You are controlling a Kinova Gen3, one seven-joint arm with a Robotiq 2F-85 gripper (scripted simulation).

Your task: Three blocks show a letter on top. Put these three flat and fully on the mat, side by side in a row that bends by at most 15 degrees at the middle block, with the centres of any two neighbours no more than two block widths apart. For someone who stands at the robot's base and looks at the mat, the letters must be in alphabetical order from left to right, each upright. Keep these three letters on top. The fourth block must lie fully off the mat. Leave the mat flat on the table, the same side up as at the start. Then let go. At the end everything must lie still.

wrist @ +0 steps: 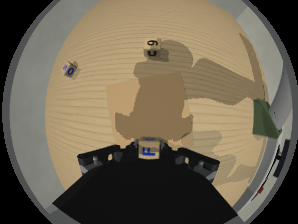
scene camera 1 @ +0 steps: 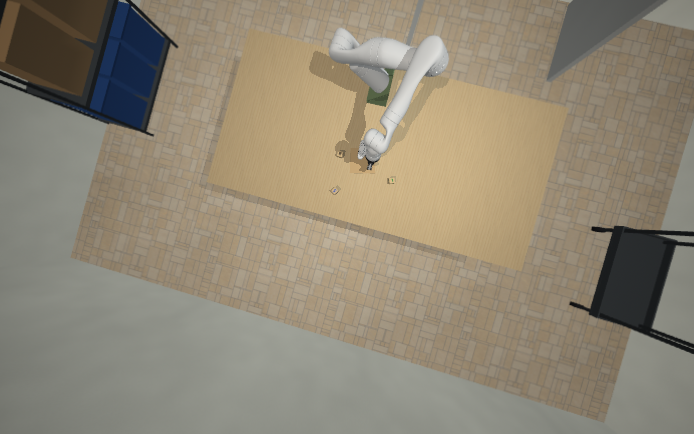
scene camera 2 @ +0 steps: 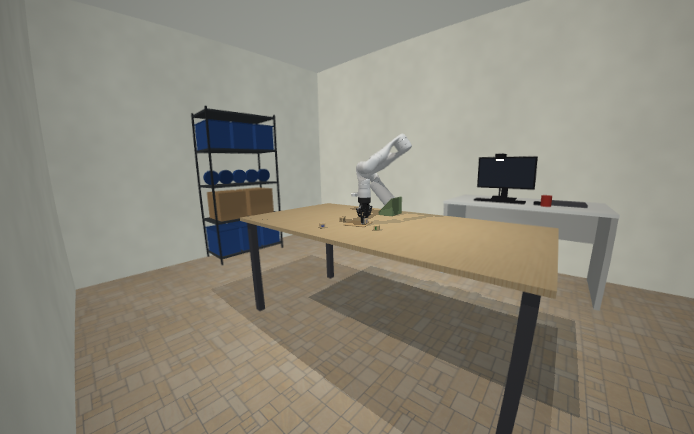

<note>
In view: the gripper (wrist: 149, 145) and a tan mat (wrist: 155, 106).
</note>
